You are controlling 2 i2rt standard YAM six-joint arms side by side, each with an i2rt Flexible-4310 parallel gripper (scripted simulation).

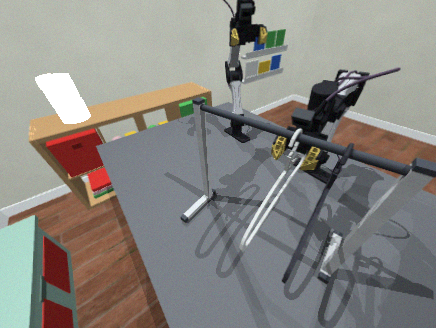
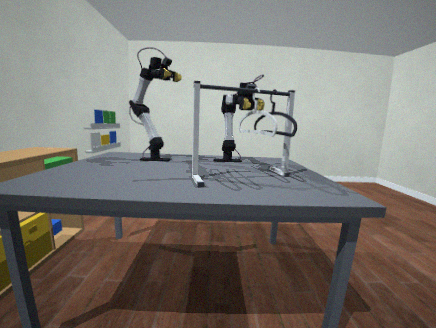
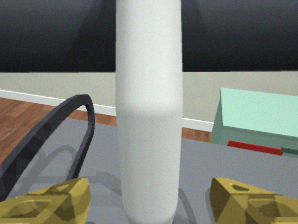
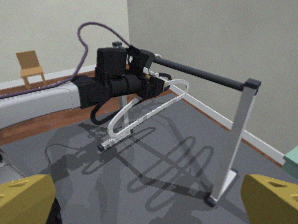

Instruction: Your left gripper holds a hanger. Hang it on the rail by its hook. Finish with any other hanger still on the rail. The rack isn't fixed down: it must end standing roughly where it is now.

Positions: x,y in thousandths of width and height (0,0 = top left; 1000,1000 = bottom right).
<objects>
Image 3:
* my left gripper: 502,833
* white hanger: 502,377
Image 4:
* my left gripper: 525,359
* my right gripper: 495,819
</objects>
